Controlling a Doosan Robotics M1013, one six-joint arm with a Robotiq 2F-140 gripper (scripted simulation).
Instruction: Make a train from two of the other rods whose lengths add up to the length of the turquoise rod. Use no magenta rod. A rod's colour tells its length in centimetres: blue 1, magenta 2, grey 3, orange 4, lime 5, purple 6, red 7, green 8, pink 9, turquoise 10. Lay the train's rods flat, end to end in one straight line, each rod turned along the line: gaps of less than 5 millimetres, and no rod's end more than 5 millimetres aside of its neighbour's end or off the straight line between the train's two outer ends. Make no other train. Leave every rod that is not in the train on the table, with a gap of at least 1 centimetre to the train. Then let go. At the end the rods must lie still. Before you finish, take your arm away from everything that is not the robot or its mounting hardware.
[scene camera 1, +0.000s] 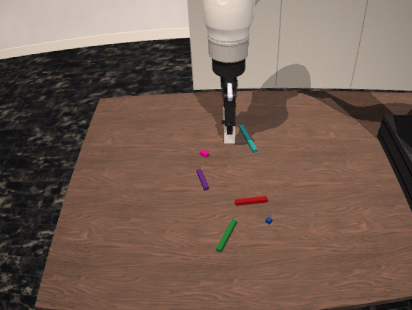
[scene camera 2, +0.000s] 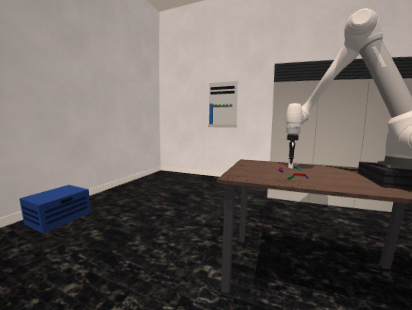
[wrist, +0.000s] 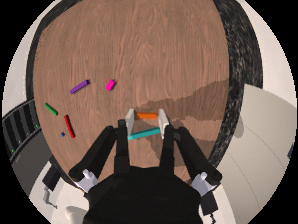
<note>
In view: the gripper (scene camera 1: 229, 134).
The gripper also shows in the wrist view (wrist: 146, 115).
</note>
